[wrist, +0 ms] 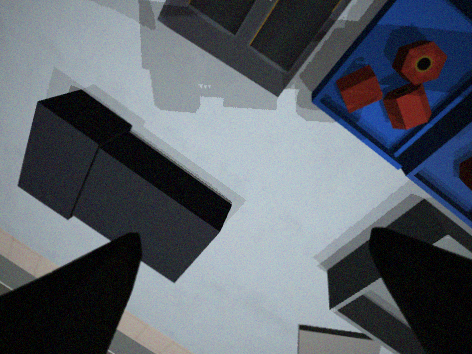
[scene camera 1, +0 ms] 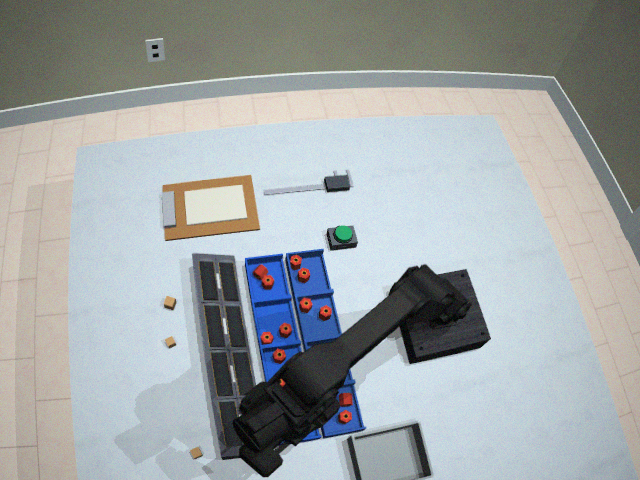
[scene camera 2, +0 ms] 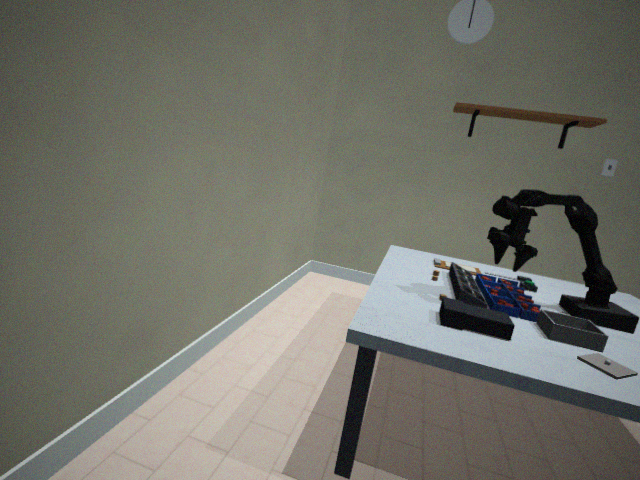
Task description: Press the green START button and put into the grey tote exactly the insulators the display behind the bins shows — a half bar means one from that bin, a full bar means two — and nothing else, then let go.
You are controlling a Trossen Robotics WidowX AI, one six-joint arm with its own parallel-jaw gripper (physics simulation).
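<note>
My gripper [scene camera 2: 506,265] [wrist: 256,241] is open and empty, fingers pointing down, high above the table near the black block. The green START button [scene camera 1: 342,233] [scene camera 2: 528,283] sits on a dark base beyond the blue bins [scene camera 1: 273,310] [wrist: 367,126], which hold orange-red insulators [scene camera 1: 345,398] [wrist: 409,112]. The arm hides several bins in scene camera 1. The display [scene camera 1: 212,257] [wrist: 220,50] has a grey frame, dark panels and short whitish marks; its near end is partly hidden and I cannot read the bars surely. The grey tote [scene camera 1: 421,452] [scene camera 2: 571,333] [wrist: 345,281] shows no insulator in its visible part.
A long black block [scene camera 2: 475,317] [wrist: 150,200] lies past the display's near end. Small wooden cubes [scene camera 1: 170,302] lie behind the display. A clipboard [scene camera 1: 253,206] and a caliper [scene camera 1: 337,182] lie at the far side. A flat plate [scene camera 2: 602,363] [wrist: 335,343] lies near the tote.
</note>
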